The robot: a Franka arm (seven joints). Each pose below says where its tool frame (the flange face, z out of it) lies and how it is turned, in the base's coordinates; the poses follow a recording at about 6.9 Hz.
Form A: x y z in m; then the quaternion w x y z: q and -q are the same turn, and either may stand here.
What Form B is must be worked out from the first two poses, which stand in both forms.
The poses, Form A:
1: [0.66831, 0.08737, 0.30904, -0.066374, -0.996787, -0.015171, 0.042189]
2: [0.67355, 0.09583, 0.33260, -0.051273, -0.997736, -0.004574, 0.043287]
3: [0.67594, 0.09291, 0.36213, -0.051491, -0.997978, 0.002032, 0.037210]
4: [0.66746, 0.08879, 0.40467, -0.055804, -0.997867, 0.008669, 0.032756]
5: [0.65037, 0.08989, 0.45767, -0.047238, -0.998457, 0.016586, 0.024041]
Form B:
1: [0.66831, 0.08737, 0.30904, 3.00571, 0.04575, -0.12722]
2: [0.67355, 0.09583, 0.33260, 3.03611, 0.01392, -0.13172]
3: [0.67594, 0.09291, 0.36213, 3.03645, -0.00618, -0.11322]
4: [0.66746, 0.08879, 0.40467, 3.02818, -0.02631, -0.09940]
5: [0.65037, 0.08989, 0.45767, 3.04578, -0.05060, -0.07334]
